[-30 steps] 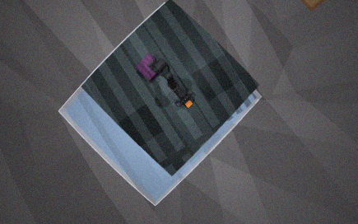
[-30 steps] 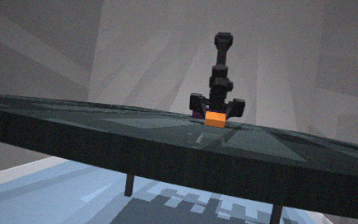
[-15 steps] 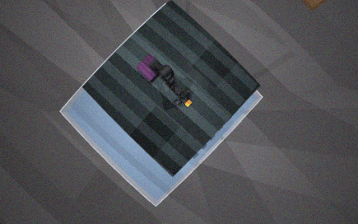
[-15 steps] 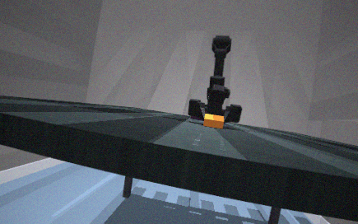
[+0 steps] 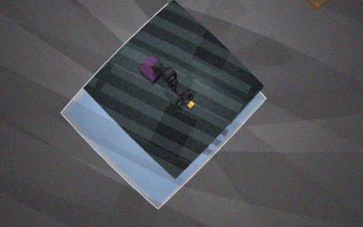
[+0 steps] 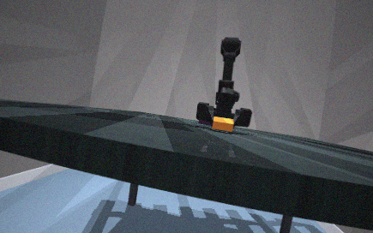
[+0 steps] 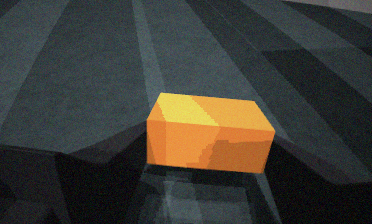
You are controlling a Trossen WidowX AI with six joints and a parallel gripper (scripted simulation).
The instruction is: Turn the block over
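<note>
Right now the orange block is 1 cm below my gripper tip.
</note>
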